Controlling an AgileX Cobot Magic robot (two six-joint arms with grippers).
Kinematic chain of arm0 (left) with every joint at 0, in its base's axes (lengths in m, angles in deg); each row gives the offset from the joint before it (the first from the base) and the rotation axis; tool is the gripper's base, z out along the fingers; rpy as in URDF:
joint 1: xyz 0 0 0.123 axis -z
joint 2: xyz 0 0 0 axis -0.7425 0.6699 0
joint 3: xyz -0.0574 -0.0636 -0.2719 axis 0.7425 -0.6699 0
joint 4: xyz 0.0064 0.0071 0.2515 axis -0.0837 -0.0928 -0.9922
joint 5: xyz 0 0 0 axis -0.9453 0.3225 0.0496
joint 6: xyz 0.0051 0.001 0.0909 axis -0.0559 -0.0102 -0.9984
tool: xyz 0 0 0 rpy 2.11 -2.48 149.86
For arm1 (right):
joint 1: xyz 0 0 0.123 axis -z
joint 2: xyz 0 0 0 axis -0.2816 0.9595 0
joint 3: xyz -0.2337 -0.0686 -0.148 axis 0.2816 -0.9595 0
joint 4: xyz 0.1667 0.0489 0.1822 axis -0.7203 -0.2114 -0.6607
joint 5: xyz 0 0 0 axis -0.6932 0.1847 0.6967
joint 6: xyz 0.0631 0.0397 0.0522 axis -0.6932 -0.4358 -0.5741
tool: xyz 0 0 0 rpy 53.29 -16.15 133.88
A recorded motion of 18 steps. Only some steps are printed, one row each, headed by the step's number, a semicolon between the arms.
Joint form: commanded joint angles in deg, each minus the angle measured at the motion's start. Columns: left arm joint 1, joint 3, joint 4, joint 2, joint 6, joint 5; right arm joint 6, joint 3, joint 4, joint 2, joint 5, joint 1.
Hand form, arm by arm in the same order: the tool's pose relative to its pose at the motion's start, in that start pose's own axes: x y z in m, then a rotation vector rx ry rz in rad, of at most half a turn. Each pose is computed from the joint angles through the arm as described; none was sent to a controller.
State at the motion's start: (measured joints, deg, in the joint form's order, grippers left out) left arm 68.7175 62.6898 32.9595 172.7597 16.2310 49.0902; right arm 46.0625 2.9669 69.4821 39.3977 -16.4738 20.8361
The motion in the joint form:
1: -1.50 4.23 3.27 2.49 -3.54 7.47; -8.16 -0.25 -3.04 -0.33 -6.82 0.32
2: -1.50 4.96 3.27 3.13 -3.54 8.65; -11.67 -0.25 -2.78 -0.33 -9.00 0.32
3: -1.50 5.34 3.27 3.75 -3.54 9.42; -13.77 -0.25 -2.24 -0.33 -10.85 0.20
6: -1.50 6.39 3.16 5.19 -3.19 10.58; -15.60 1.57 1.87 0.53 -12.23 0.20
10: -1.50 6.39 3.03 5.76 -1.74 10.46; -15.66 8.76 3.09 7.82 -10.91 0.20
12: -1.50 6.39 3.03 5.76 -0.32 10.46; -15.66 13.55 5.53 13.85 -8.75 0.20
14: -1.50 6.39 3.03 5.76 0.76 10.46; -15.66 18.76 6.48 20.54 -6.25 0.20
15: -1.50 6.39 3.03 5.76 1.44 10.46; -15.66 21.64 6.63 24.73 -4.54 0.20
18: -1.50 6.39 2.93 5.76 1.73 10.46; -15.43 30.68 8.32 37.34 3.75 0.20
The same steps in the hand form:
1: -0.0018 0.0078 -0.0010 0.1036 0.0062 0.0029; -0.0097 -0.0001 -0.0011 -0.0092 -0.1208 0.1940
2: -0.0025 0.0088 0.0002 0.1210 0.0137 0.0035; -0.0132 0.0001 -0.0016 -0.0200 -0.1580 0.2503
3: -0.0026 0.0092 0.0025 0.1368 0.0214 0.0031; -0.0160 0.0006 -0.0021 -0.0324 -0.1888 0.2776
6: -0.0035 0.0115 0.0074 0.1603 0.0351 -0.0024; -0.0278 0.0031 -0.0019 -0.0542 -0.2256 0.2377
10: -0.0030 0.0118 0.0108 0.1654 0.0432 -0.0278; -0.0591 0.0056 0.0108 -0.0510 -0.2007 0.2179
12: -0.0030 0.0118 0.0108 0.1648 0.0453 -0.0525; -0.0751 0.0072 0.0254 -0.0424 -0.1413 0.1763
14: -0.0030 0.0118 0.0108 0.1644 0.0468 -0.0713; -0.0903 0.0080 0.0443 -0.0279 -0.0733 0.1603
15: -0.0030 0.0118 0.0108 0.1642 0.0478 -0.0831; -0.0961 0.0080 0.0574 -0.0162 -0.0220 0.1579
18: -0.0029 0.0119 0.0108 0.1634 0.0494 -0.0870; -0.1049 0.0066 0.1008 0.0322 0.1788 0.1234

